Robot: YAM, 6 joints.
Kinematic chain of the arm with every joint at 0, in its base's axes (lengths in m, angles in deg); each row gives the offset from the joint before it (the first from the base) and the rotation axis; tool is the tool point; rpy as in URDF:
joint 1: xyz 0 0 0.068 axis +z
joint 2: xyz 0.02 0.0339 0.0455 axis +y
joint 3: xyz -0.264 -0.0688 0 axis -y
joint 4: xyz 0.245 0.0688 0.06 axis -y
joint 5: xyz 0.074 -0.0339 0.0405 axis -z
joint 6: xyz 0.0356 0 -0.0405 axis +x
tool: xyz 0 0 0 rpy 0 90 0
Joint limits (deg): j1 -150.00..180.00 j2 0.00..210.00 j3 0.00..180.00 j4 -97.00..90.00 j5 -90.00..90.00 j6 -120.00..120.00
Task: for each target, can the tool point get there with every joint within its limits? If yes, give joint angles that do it. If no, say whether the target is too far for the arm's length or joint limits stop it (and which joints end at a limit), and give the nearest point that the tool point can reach.
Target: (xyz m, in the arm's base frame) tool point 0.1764 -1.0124 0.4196
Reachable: no: too far | nearest point 0.1062 -0.6096 0.2954 | short by 0.427 m
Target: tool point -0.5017 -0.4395 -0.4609
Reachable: no: too far | nearest point -0.3740 -0.3277 -0.2814 | short by 0.247 m
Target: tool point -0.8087 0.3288 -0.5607
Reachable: no: too far | nearest point -0.4834 0.1965 -0.2558 | short by 0.465 m
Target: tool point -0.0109 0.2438 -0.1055
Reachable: yes | joints 91.03 150.19 54.80 -17.17 -10.58 45.55
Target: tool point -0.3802 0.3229 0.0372
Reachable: yes | joints 139.35 142.16 90.26 2.99 -4.35 -40.46
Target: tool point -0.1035 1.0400 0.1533
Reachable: no: too far | nearest point -0.0639 0.6422 0.1378 | short by 0.400 m
